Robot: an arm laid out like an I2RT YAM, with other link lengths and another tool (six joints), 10 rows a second.
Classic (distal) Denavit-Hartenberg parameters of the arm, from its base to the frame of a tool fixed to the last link. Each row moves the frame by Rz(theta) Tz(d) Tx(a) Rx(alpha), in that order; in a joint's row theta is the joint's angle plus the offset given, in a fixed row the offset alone. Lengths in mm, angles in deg.
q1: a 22, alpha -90, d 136.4, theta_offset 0
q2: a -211.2, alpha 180, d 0, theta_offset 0
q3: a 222, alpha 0, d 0, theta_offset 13.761
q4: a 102.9, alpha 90, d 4.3, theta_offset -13.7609
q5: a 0, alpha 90, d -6.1, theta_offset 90
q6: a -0.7, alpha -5, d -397.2, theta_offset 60.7
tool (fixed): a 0, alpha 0, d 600.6, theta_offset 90
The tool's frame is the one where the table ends.
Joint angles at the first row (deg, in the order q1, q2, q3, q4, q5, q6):
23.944 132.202 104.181 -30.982 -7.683 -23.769
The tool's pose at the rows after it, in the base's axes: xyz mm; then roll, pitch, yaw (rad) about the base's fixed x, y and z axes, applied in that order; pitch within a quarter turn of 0, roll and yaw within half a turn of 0:
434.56 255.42 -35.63 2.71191 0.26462 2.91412
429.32 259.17 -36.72 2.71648 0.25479 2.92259
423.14 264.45 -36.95 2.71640 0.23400 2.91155
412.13 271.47 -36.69 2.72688 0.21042 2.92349
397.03 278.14 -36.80 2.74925 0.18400 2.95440
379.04 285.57 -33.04 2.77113 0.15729 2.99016
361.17 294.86 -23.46 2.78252 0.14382 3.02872
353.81 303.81 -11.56 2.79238 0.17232 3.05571
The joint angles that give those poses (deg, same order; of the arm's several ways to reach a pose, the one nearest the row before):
24.185 132.200 104.200 -31.243 -7.836 -23.573
24.797 132.202 104.202 -31.812 -7.858 -23.332
25.540 132.181 104.358 -32.709 -7.814 -21.758
26.764 132.114 104.925 -34.655 -7.836 -20.972
28.294 132.114 105.863 -37.561 -7.814 -20.972
30.130 131.501 106.715 -40.993 -7.814 -20.972
32.250 129.840 106.933 -43.878 -7.792 -20.972
34.348 127.895 106.934 -44.905 -6.197 -20.972

